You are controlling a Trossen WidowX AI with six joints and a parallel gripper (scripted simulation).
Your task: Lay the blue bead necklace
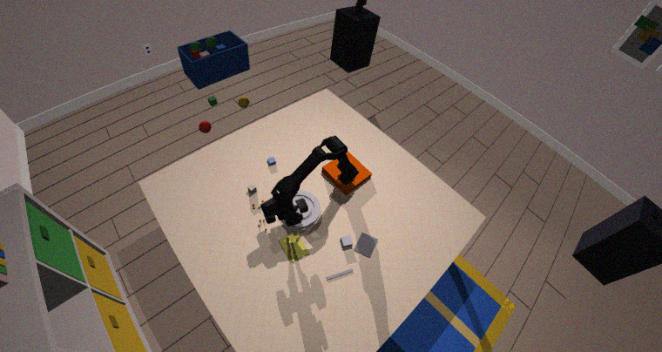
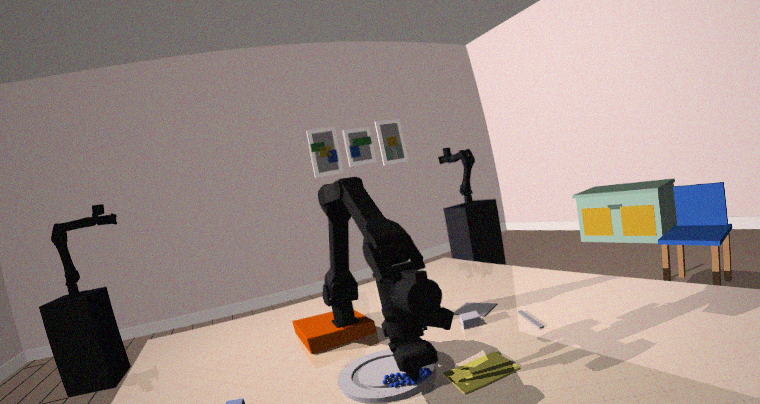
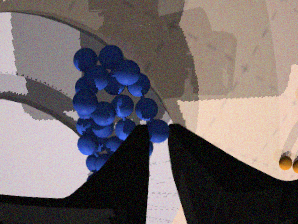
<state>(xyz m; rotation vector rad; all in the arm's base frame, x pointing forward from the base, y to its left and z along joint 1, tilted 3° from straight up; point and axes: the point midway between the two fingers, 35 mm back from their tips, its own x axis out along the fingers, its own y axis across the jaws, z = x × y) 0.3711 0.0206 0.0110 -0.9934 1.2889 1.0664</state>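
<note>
My gripper tip is 9 cm past the round bead board, 2 cm to the left of it and 1 cm above it. Round my gripper tip: yellow sheet 12 cm to the left, 4 cm ahead, 2 cm below; then small grey block 24 cm to the left, 16 cm behind, 1 cm below; then pale cube 23 cm to the right, 5 cm ahead, 1 cm below.
</note>
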